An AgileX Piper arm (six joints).
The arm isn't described. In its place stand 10 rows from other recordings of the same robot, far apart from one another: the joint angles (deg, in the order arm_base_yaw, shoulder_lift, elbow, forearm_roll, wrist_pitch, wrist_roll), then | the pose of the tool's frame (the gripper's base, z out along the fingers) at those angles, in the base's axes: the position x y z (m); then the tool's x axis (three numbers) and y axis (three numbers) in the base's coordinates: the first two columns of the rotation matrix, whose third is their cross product.
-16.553 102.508 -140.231 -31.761 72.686 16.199 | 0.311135, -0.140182, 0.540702, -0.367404, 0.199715, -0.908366, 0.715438, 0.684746, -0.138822
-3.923 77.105 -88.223 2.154 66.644 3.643 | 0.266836, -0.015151, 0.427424, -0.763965, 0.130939, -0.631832, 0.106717, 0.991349, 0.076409
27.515 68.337 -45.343 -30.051 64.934 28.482 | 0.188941, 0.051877, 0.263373, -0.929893, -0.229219, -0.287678, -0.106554, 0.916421, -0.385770
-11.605 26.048 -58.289 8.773 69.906 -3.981 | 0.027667, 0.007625, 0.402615, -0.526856, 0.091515, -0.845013, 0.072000, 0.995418, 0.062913
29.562 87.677 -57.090 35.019 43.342 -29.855 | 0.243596, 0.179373, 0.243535, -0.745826, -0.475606, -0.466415, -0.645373, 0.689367, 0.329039
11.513 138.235 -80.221 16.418 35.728 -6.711 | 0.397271, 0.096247, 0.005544, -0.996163, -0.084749, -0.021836, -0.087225, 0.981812, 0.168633
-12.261 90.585 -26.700 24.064 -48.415 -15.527 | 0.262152, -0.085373, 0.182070, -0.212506, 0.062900, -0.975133, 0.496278, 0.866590, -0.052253
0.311 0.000 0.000 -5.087 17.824 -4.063 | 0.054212, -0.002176, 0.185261, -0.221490, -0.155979, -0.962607, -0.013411, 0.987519, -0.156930
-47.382 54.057 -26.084 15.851 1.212 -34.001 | 0.127667, -0.137973, 0.259439, -0.491315, 0.073836, -0.867847, 0.609568, 0.740855, -0.282064
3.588 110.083 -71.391 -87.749 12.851 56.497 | 0.427861, 0.006565, 0.204268, -0.543389, -0.540052, -0.642707, -0.185904, 0.824004, -0.535217
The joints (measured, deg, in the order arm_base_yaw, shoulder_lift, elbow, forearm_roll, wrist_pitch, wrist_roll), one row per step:
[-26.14, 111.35, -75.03, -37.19, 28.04, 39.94]
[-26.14, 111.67, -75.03, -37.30, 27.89, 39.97]
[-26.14, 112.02, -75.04, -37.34, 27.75, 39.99]
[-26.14, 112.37, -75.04, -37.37, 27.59, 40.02]
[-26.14, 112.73, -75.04, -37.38, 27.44, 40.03]
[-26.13, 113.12, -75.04, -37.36, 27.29, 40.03]
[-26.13, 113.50, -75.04, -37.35, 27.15, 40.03]
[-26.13, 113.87, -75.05, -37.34, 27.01, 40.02]
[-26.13, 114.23, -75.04, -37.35, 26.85, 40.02]
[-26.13, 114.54, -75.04, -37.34, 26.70, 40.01]
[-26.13, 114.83, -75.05, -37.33, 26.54, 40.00]
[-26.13, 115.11, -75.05, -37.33, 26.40, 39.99]
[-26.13, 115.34, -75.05, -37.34, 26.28, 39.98]
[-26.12, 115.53, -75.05, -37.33, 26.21, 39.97]
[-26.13, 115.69, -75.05, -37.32, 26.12, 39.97]
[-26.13, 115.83, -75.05, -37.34, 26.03, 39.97]
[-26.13, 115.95, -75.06, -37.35, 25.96, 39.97]
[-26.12, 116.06, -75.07, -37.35, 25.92, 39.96]
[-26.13, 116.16, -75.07, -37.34, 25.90, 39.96]
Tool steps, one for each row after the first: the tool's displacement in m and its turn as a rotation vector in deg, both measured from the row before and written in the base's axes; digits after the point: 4 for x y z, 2 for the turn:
[0.0005, -0.0002, -0.0022, 0.06, 0.19, 0.11]
[0.0006, -0.0002, -0.0024, 0.12, 0.19, 0.08]
[0.0006, -0.0001, -0.0024, 0.13, 0.17, 0.07]
[0.0005, -0.0001, -0.0025, 0.15, 0.19, 0.07]
[0.0006, -0.0001, -0.0028, 0.18, 0.21, 0.08]
[0.0005, -0.0001, -0.0027, 0.17, 0.22, 0.07]
[0.0005, -0.0001, -0.0026, 0.16, 0.20, 0.07]
[0.0005, -0.0001, -0.0026, 0.15, 0.20, 0.09]
[0.0004, -0.0001, -0.0022, 0.13, 0.15, 0.08]
[0.0005, -0.0001, -0.0020, 0.12, 0.11, 0.08]
[0.0004, -0.0001, -0.0020, 0.11, 0.13, 0.08]
[0.0003, 0.0000, -0.0016, 0.09, 0.11, 0.07]
[0.0003, 0.0000, -0.0014, 0.08, 0.11, 0.05]
[0.0002, -0.0001, -0.0011, 0.07, 0.06, 0.03]
[0.0002, 0.0000, -0.0010, 0.04, 0.05, 0.06]
[0.0002, 0.0000, -0.0008, 0.04, 0.04, 0.04]
[0.0002, 0.0000, -0.0007, 0.04, 0.06, 0.04]
[0.0000, -0.0001, -0.0007, 0.05, 0.07, -0.01]

